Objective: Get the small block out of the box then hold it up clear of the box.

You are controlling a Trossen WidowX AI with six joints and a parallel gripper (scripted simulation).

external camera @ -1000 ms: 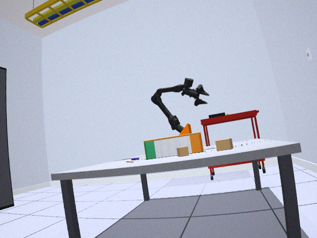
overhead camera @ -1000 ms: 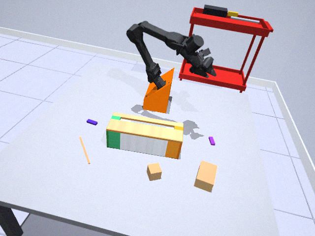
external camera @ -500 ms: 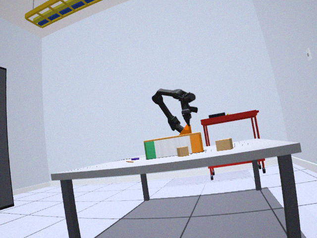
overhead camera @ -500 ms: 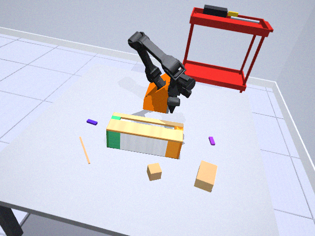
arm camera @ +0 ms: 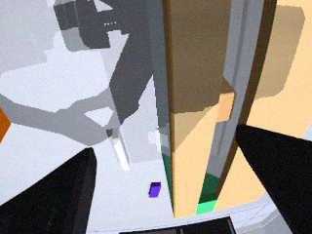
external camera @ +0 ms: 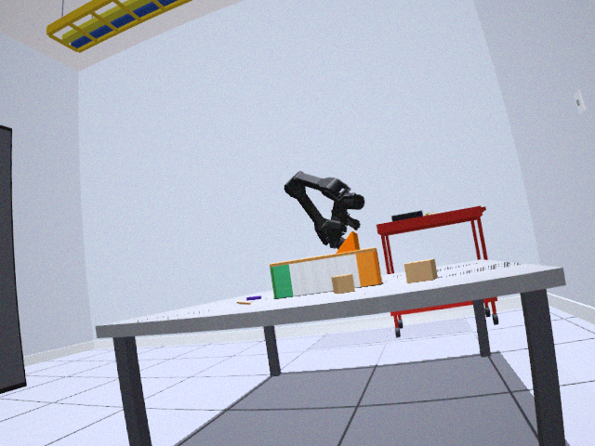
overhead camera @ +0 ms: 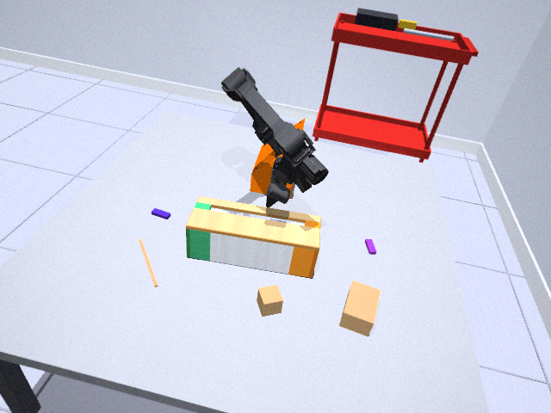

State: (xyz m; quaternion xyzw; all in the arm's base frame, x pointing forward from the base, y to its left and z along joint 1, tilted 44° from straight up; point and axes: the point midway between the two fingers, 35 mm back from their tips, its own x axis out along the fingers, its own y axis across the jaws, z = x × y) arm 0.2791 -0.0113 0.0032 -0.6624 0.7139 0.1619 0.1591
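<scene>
Now: the small tan block 70 mm below my gripper tip, 50 mm ahead of it and 30 mm to the right of it. The rest, counted from my gripper tip: thin wooden stick 330 mm to the right, 180 mm ahead, 150 mm below.
</scene>
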